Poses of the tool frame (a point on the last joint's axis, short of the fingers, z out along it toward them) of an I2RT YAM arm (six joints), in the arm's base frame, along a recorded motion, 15 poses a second.
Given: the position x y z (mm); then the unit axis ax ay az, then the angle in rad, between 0 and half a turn.
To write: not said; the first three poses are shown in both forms.
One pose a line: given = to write
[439 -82 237 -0.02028 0.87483 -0.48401 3.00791] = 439 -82 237; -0.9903 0.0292 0.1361; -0.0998 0.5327 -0.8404; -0.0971 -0.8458 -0.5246
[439 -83 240 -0.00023 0.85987 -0.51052 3.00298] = 439 -83 240; -0.9904 0.0701 0.1190; -0.0709 0.4812 -0.8737; -0.1186 -0.8738 -0.4717
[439 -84 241 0.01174 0.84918 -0.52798 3.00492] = 439 -84 241; -0.9904 0.0918 0.1034; -0.0521 0.4448 -0.8941; -0.1280 -0.8909 -0.4358
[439 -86 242 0.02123 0.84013 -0.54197 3.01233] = 439 -86 242; -0.9908 0.1054 0.0854; -0.0343 0.4141 -0.9096; -0.1312 -0.9041 -0.4066
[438 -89 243 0.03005 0.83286 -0.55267 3.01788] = 438 -89 243; -0.9906 0.1181 0.0697; -0.0183 0.3896 -0.9208; -0.1359 -0.9134 -0.3838
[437 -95 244 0.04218 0.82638 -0.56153 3.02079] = 437 -95 244; -0.9892 0.1371 0.0524; 0.0018 0.3681 -0.9298; -0.1468 -0.9196 -0.3644
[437 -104 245 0.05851 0.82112 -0.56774 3.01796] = 437 -104 245; -0.9855 0.1657 0.0351; 0.0257 0.3510 -0.9360; -0.1674 -0.9216 -0.3502
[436 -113 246 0.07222 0.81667 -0.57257 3.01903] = 436 -113 246; -0.9821 0.1875 0.0175; 0.0475 0.3364 -0.9405; -0.1822 -0.9229 -0.3393
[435 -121 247 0.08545 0.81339 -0.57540 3.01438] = 435 -121 247; -0.9774 0.2114 0.0053; 0.0654 0.3260 -0.9431; -0.2011 -0.9214 -0.3324
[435 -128 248 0.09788 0.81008 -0.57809 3.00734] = 435 -128 248; -0.9719 0.2352 -0.0042; 0.0805 0.3156 -0.9455; -0.2211 -0.9193 -0.3256
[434 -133 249 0.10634 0.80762 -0.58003 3.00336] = 434 -133 249; -0.9680 0.2509 -0.0115; 0.0910 0.3078 -0.9471; -0.2341 -0.9178 -0.3208
